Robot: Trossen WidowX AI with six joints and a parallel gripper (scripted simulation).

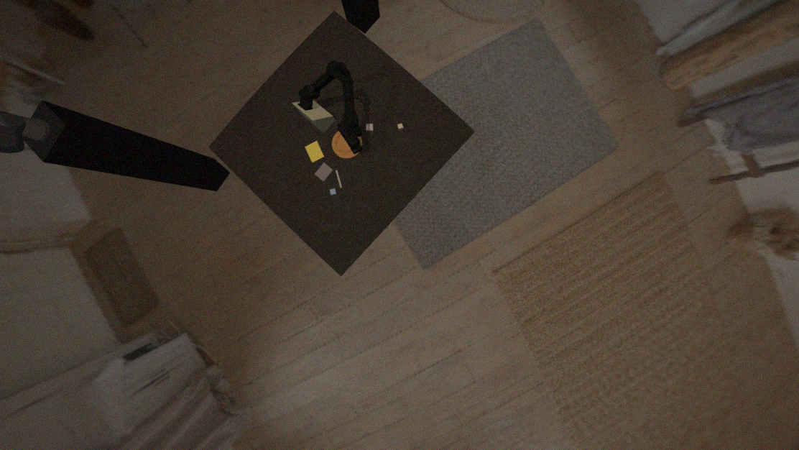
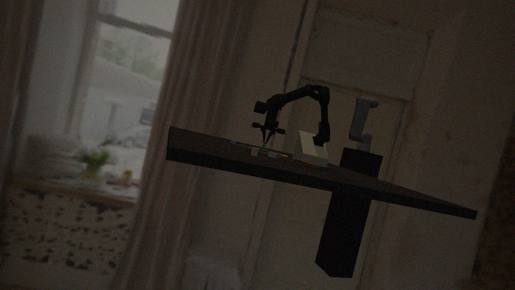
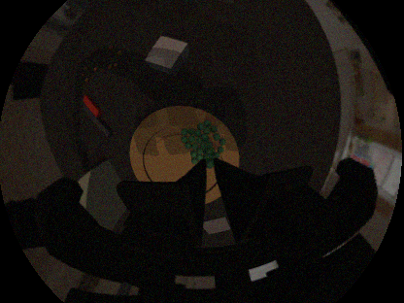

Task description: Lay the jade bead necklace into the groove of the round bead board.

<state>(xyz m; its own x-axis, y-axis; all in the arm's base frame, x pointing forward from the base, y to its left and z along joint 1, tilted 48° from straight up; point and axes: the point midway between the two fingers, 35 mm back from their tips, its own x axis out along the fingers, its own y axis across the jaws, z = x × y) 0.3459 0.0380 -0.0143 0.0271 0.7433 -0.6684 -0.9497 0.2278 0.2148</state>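
Right now the round bead board is 5 cm behind my gripper tip, 2 cm to the right of it and 5 cm below it. Also, from my gripper tip: white stick (5 cm ahead, 23 cm to the right, 5 cm below); grey-white block (15 cm to the left, 4 cm below); red item (18 cm behind, 16 cm to the left, 5 cm below).
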